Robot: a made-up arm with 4 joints.
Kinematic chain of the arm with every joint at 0, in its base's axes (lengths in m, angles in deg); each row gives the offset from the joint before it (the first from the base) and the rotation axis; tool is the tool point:
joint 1: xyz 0 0 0.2 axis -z
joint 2: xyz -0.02 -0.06 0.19 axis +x
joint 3: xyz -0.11 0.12 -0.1 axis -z
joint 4: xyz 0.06 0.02 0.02 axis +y
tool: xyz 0.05 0 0.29
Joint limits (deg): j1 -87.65..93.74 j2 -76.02..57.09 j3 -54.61..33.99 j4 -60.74..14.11
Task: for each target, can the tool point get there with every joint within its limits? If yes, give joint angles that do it. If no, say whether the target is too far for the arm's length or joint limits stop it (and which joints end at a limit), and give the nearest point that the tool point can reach.
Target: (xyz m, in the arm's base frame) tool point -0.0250 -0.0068 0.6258
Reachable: yes | joints 27.54 18.51 12.93 -0.14
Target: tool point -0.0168 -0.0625 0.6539
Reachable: yes | joints 2.92 38.86 -11.02 2.48
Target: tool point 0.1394 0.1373 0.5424
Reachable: yes | joints 52.77 -12.30 -34.25 6.13
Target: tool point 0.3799 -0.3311 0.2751
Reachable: no: joint limits stop it (at a limit: joint 1, joint 2, joint 3, joint 4) | nearest point 0.1415 -0.2499 0.4424 | short by 0.302 m
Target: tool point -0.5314 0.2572 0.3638
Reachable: no: joint limits stop it (at a limit: joint 4) | nearest point -0.2925 0.1416 0.3736 | short by 0.266 m
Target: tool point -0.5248 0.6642 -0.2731
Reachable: no: too far | nearest point -0.1714 0.2170 0.1915 | short by 0.735 m
